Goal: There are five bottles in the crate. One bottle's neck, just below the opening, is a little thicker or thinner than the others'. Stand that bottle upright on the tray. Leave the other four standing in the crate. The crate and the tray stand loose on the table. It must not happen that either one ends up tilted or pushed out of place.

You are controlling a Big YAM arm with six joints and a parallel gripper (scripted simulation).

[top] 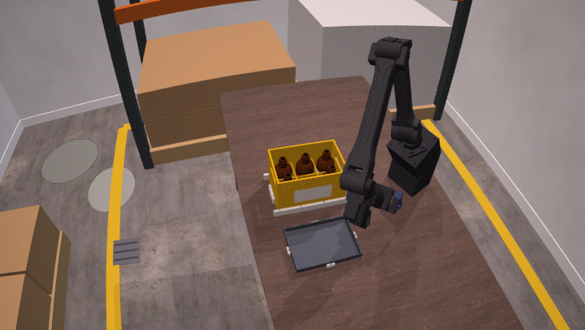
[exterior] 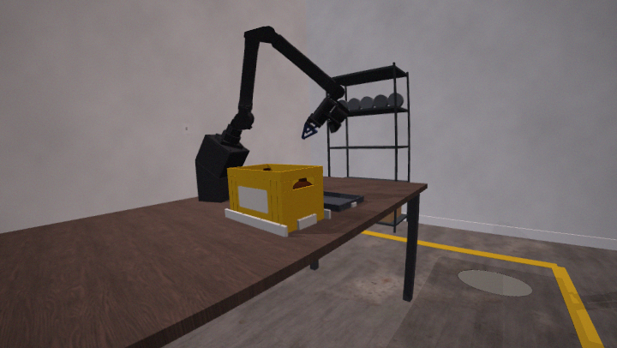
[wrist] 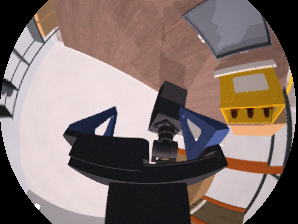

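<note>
The yellow crate is 32 cm to the right of my hand, 21 cm below it and 21 cm ahead of it. Round my hand: glass bottle 29 cm ahead, 26 cm to the right, 20 cm below; then dark tray 28 cm below, 18 cm ahead, 5 cm to the right.
</note>
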